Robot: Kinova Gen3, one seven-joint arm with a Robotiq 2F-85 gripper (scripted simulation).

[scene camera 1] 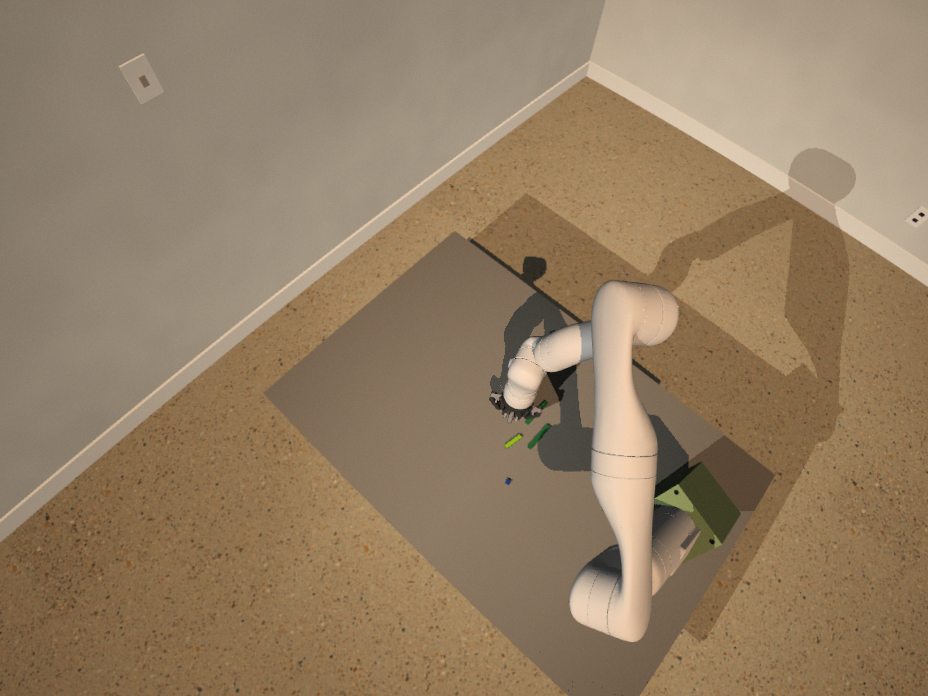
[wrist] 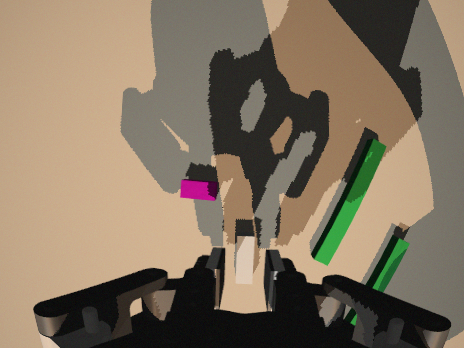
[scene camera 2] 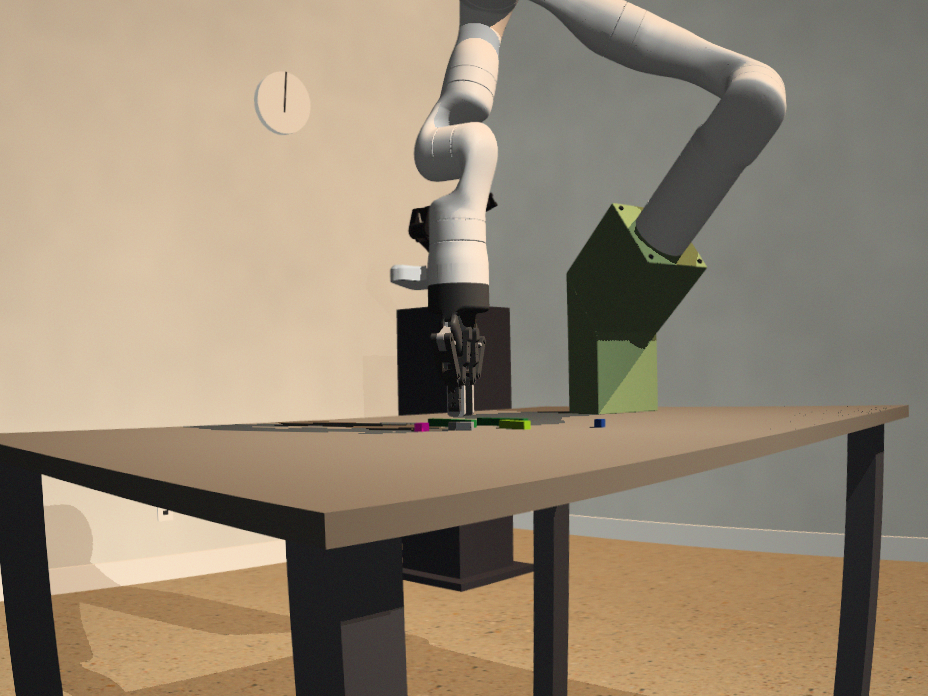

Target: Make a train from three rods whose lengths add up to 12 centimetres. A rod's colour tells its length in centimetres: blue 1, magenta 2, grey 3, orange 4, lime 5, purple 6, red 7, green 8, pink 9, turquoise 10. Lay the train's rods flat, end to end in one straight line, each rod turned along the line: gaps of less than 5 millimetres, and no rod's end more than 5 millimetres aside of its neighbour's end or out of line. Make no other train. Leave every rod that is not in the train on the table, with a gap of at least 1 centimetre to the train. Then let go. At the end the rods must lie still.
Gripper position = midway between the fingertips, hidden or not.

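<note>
I can see my gripper (scene camera 2: 460, 415), which is visible again at (wrist: 244, 265). There is a grey rod (wrist: 245, 240) as well. I also see a green rod (wrist: 396, 248).
</note>
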